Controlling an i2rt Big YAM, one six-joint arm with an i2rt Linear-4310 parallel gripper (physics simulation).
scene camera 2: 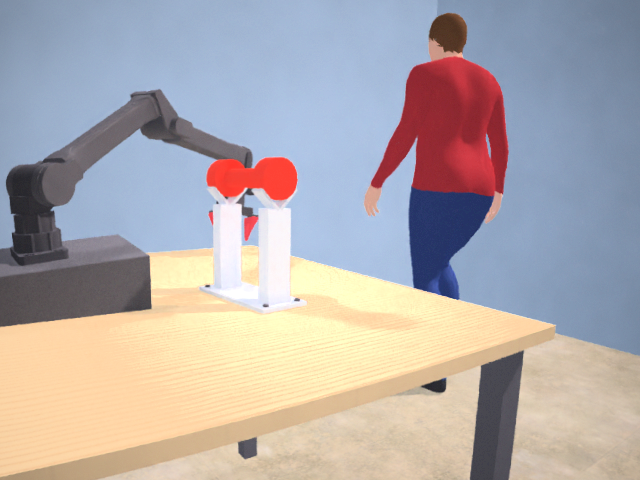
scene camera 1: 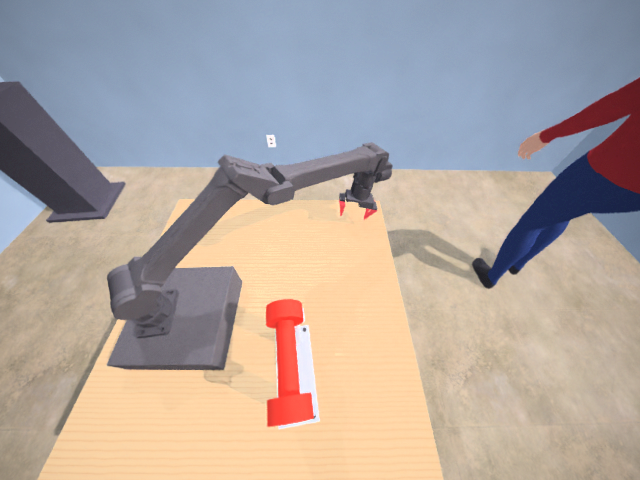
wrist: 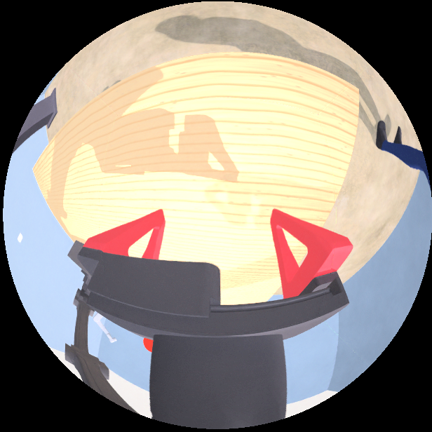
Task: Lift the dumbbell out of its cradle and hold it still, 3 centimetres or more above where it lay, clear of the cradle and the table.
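Seen in the pictures: gripper, fingertip midpoint: (scene camera 1: 352,217); arm's base, link origin: (scene camera 2: 39,256) (scene camera 1: 159,313).
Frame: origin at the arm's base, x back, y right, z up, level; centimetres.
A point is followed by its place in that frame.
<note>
A red dumbbell (scene camera 1: 287,361) @(x -35.7, y 18.1, z 16.1 cm) (scene camera 2: 245,178) @(x -33.7, y 18.4, z 14.2 cm) lies level in its white cradle (scene camera 1: 306,361) @(x -38.7, y 15.0, z -8.3 cm) (scene camera 2: 275,253) @(x -34.8, y 26.6, z 1.0 cm), its two heads resting on V-shaped tops of two tall posts. In the wrist view a small red piece of the dumbbell (wrist: 148,344) and part of the white cradle (wrist: 105,327) show low at the left. My gripper (scene camera 1: 353,215) @(x -61.1, y -33.1, z -4.4 cm) (scene camera 2: 229,232) @(x -61.1, y -33.1, z -4.4 cm) (wrist: 217,215) is open with nothing between its red fingers. It points down above the far end of the table, well apart from the dumbbell. In scene camera 2 it is partly hidden behind the cradle.
The wooden table (scene camera 1: 361,413) @(x -51.4, y 28.1, z -9.1 cm) (scene camera 2: 361,361) @(x -28.0, y 55.3, z -9.1 cm) (wrist: 280,100) carries the arm's dark base block (scene camera 1: 199,320) @(x -11.6, y 3.4, z 0.7 cm) (scene camera 2: 77,284) @(x -3.7, y 13.0, z -3.3 cm), left of the cradle. A person in red and blue (scene camera 1: 547,206) (scene camera 2: 454,113) stands beyond the table's right edge. A dark pillar (scene camera 1: 46,155) stands at the back left.
</note>
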